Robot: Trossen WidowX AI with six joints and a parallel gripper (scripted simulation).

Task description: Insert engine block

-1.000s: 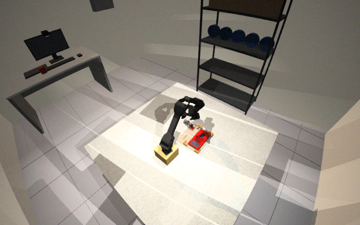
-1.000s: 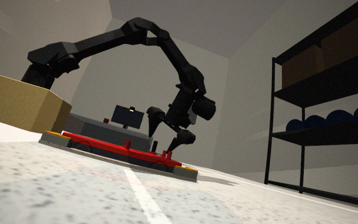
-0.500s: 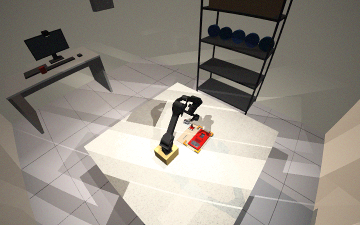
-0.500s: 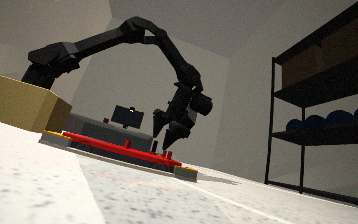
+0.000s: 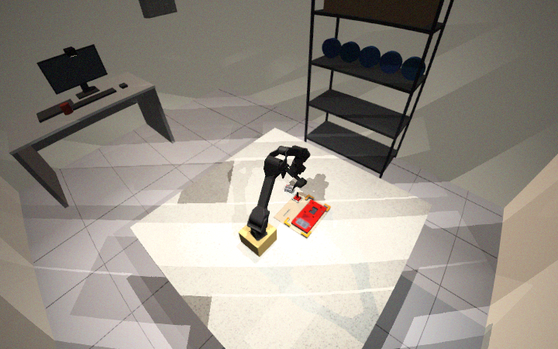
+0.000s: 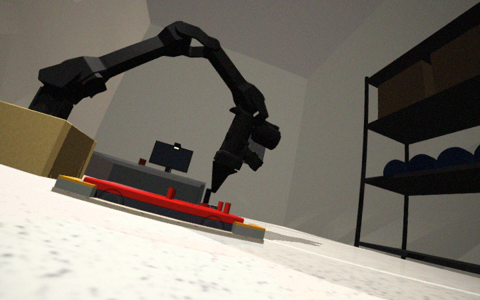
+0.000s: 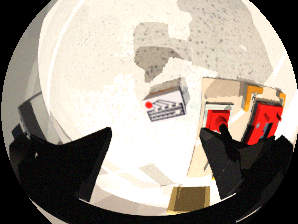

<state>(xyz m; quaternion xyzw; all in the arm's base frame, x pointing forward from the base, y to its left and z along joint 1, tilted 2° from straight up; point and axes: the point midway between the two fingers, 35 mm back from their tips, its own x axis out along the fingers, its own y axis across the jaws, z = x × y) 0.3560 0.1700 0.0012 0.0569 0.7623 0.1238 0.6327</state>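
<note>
The engine block lies 60 mm below my gripper tip.
</note>
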